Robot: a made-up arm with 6 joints. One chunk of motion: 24 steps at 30 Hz.
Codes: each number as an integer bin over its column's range. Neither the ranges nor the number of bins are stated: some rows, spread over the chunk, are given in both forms.
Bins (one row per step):
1: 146 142 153 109 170 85
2: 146 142 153 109 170 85
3: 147 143 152 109 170 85
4: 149 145 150 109 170 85
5: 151 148 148 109 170 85
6: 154 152 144 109 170 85
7: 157 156 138 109 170 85
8: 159 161 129 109 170 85
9: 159 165 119 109 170 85
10: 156 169 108 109 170 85
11: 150 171 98 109 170 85
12: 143 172 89 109 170 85
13: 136 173 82 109 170 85
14: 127 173 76 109 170 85
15: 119 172 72 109 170 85
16: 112 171 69 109 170 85
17: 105 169 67 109 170 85
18: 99 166 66 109 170 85
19: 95 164 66 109 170 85
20: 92 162 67 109 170 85
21: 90 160 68 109 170 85
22: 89 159 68 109 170 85
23: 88 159 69 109 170 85
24: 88 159 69 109 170 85
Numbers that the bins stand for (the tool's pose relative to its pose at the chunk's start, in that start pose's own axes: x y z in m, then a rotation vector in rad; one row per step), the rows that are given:
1: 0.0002 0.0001 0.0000 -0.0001 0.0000 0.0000
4: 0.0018 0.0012 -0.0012 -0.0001 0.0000 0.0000
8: 0.0073 0.0068 -0.0094 -0.0001 0.0000 0.0000
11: 0.0024 0.0104 -0.0216 -0.0001 0.0000 0.0000
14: -0.0103 0.0111 -0.0302 -0.0001 0.0000 0.0000
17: -0.0224 0.0096 -0.0337 -0.0001 0.0000 0.0000
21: -0.0306 0.0065 -0.0333 -0.0001 0.0000 0.0000
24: -0.0317 0.0061 -0.0329 -0.0001 0.0000 0.0000
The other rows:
2: 0.0002 0.0001 0.0000 -0.0001 0.0000 0.0000
3: 0.0007 0.0005 -0.0004 -0.0001 0.0000 0.0000
5: 0.0029 0.0022 -0.0020 -0.0001 0.0000 0.0000
6: 0.0045 0.0036 -0.0035 -0.0001 0.0000 0.0000
7: 0.0062 0.0051 -0.0059 -0.0001 0.0000 0.0000
9: 0.0073 0.0082 -0.0133 -0.0001 0.0000 0.0000
10: 0.0056 0.0096 -0.0176 -0.0001 0.0000 0.0000
12: -0.0015 0.0107 -0.0251 -0.0001 0.0000 0.0000
13: -0.0053 0.0111 -0.0278 -0.0001 0.0000 0.0000
15: -0.0147 0.0107 -0.0318 -0.0001 0.0000 0.0000
16: -0.0185 0.0104 -0.0329 -0.0001 0.0000 0.0000
18: -0.0256 0.0086 -0.0341 -0.0001 0.0000 0.0000
19: -0.0278 0.0079 -0.0341 -0.0001 0.0000 0.0000
20: -0.0295 0.0072 -0.0337 -0.0001 0.0000 0.0000
22: -0.0311 0.0061 -0.0333 -0.0001 0.0000 0.0000
23: -0.0317 0.0061 -0.0329 -0.0001 0.0000 0.0000

